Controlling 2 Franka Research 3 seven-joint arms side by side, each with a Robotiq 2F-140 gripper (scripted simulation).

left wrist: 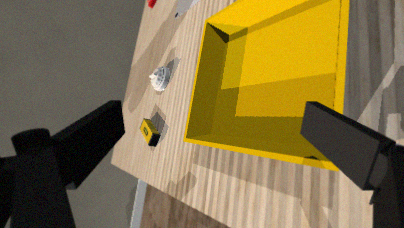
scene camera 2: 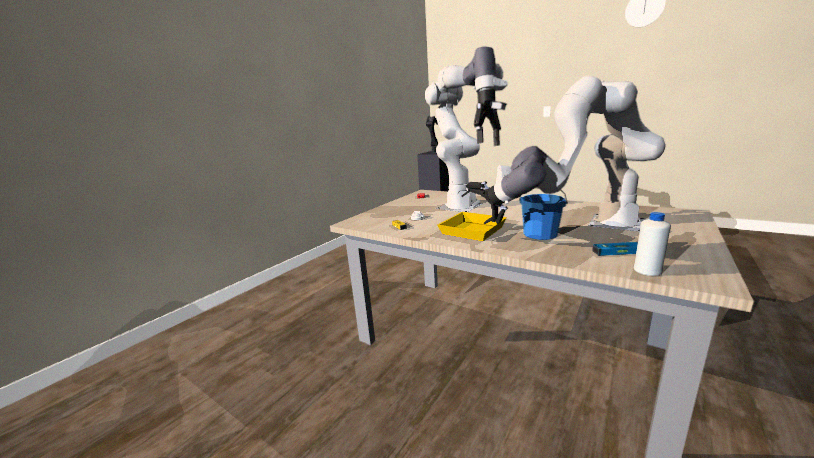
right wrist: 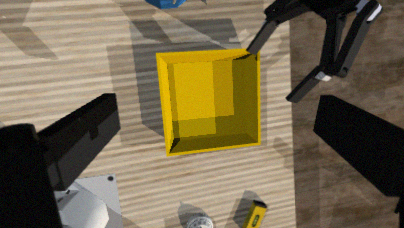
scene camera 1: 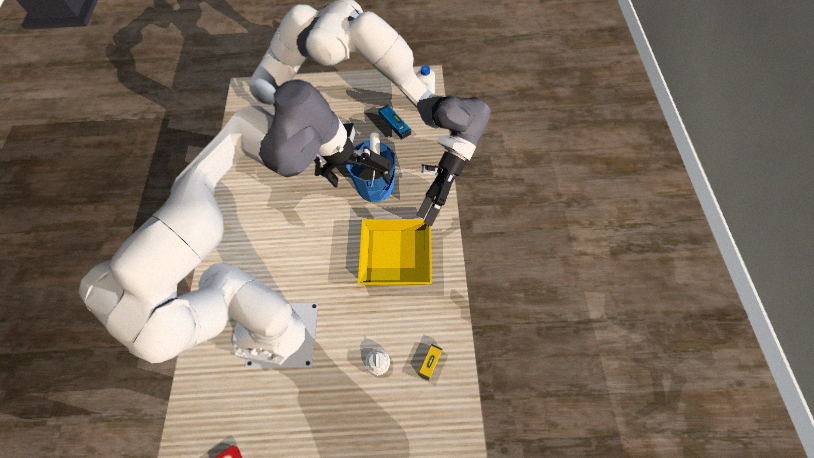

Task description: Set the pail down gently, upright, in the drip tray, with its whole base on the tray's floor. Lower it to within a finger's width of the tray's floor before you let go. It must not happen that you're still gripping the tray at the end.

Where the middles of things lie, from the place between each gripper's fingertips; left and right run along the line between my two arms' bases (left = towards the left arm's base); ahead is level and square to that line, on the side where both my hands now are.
Labels:
I see my left gripper (scene camera 1: pixel 423 220) 100 mm past the yellow drip tray (scene camera 1: pixel 392 251), 60 mm to the left of it and 130 mm above it. The rest, counted from my left hand: blue pail (scene camera 2: pixel 541 213) (160 mm behind, 220 mm to the left, 10 mm below); white bottle (scene camera 2: pixel 654 232) (30 mm ahead, 600 mm to the left, 50 mm below).
My right gripper (scene camera 1: pixel 362 181) is now 1 cm short of the blue pail, 24 cm to the right of it and 26 cm above it. Round my right hand: white bottle: 20 cm ahead, 62 cm to the left, 30 cm below; yellow drip tray: 7 cm ahead, 5 cm to the right, 38 cm below.

